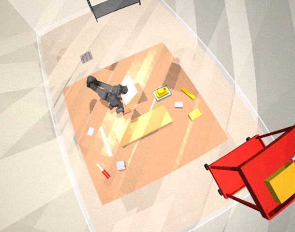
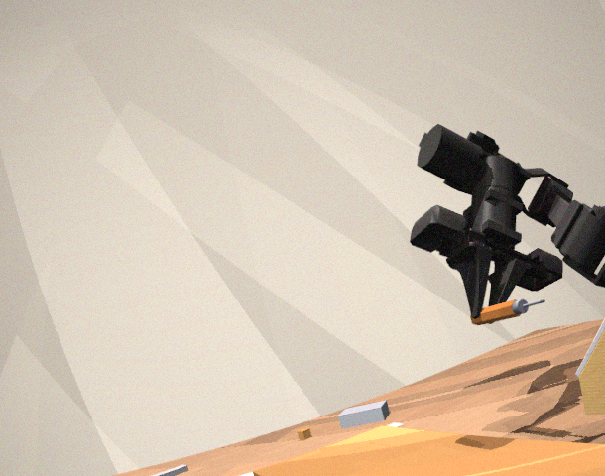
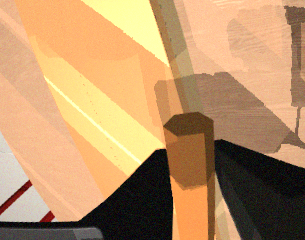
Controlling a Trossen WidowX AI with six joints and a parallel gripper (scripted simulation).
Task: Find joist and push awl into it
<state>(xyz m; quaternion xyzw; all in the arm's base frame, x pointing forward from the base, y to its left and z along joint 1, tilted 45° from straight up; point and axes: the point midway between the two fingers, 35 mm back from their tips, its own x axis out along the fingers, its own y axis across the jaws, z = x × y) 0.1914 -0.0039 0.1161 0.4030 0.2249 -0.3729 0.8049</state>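
Right now my gripper tip is 6 cm to the right of the awl and 1 cm below it. From my gripper tip the other things lie so: metal ruler 15 cm ahead, 27 cm to the right, 15 cm below; then small orange cube 12 cm ahead, 40 cm to the right, 14 cm below; then grey tray 11 cm behind, 40 cm to the left, 13 cm below.
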